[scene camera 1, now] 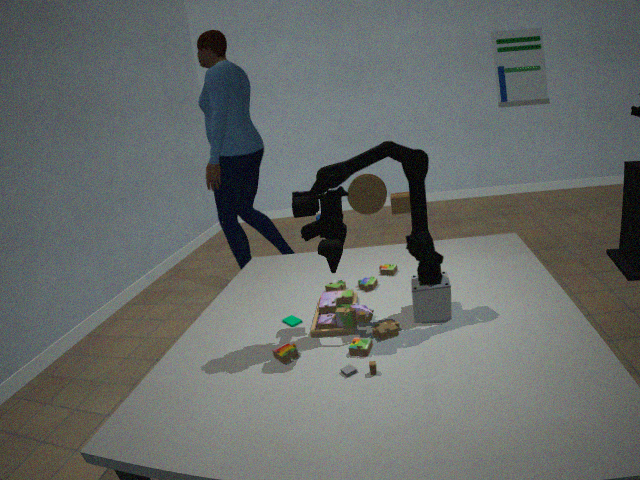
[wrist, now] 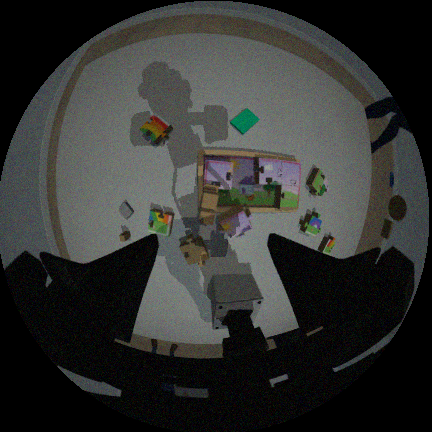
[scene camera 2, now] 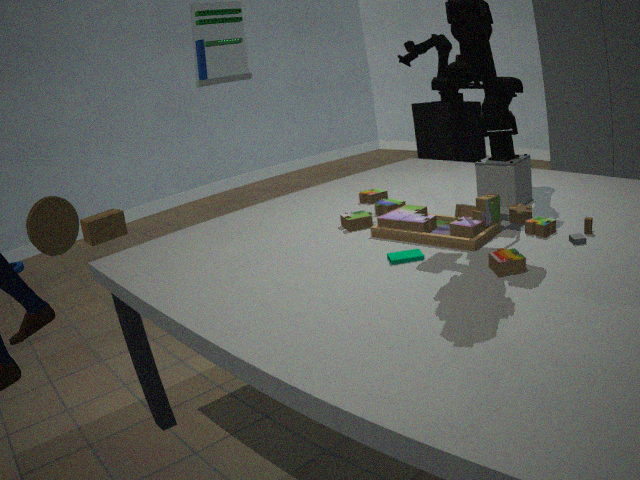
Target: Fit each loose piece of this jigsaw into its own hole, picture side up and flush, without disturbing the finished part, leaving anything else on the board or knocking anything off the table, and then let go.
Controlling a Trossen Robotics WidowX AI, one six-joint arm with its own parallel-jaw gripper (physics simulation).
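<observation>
My gripper (scene camera 1: pixel 333 267) (wrist: pixel 213 239) is open and empty, high above the table. The board (scene camera 1: pixel 336 333) (scene camera 2: pixel 423 240) (wrist: pixel 201 172) holds the finished part (wrist: pixel 282 175) and a lilac corner piece (scene camera 2: pixel 466 226) (wrist: pixel 218 171). One piece (scene camera 1: pixel 346 316) (scene camera 2: pixel 488 208) (wrist: pixel 209 200) stands on edge at the board's corner. A sun piece (scene camera 1: pixel 363 311) (wrist: pixel 240 223) lies tilted at the rim. A brown piece (scene camera 1: pixel 386 329) (wrist: pixel 194 250) is picture down on the table. Rainbow (scene camera 1: pixel 285 352) (wrist: pixel 156 130), red-green (scene camera 1: pixel 360 346) (wrist: pixel 161 221), green (wrist: pixel 317 181), blue-green (wrist: pixel 312 224) and far (wrist: pixel 327 245) pieces lie around.
A green tile (scene camera 1: pixel 292 320) (scene camera 2: pixel 405 256) (wrist: pixel 244 121) lies beyond the board. A grey block (scene camera 1: pixel 348 370) (wrist: pixel 126 209) and a small brown block (scene camera 1: pixel 372 367) (wrist: pixel 125 235) lie off one end. The arm's grey base (scene camera 1: pixel 431 302) stands behind. A person (scene camera 1: pixel 230 113) is beyond the table.
</observation>
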